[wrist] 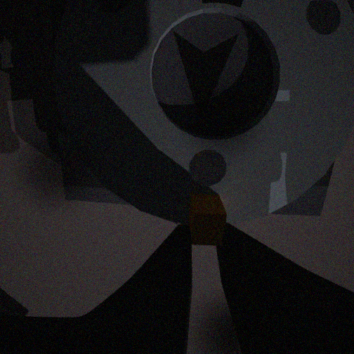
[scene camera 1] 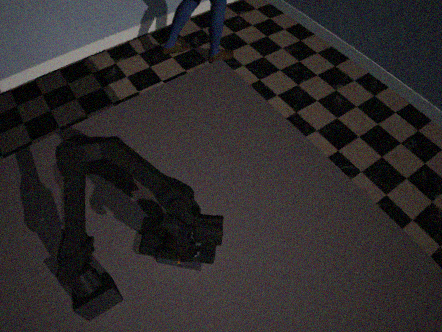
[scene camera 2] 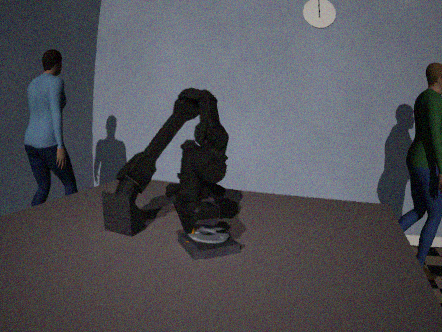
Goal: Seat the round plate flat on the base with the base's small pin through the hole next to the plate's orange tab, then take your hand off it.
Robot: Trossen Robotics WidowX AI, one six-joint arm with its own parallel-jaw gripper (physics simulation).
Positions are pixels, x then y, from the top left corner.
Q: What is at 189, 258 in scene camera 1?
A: My gripper.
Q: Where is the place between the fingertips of my gripper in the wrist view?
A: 202, 234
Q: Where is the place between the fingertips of my gripper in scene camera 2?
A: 187, 232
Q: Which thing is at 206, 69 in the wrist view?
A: A round boss.
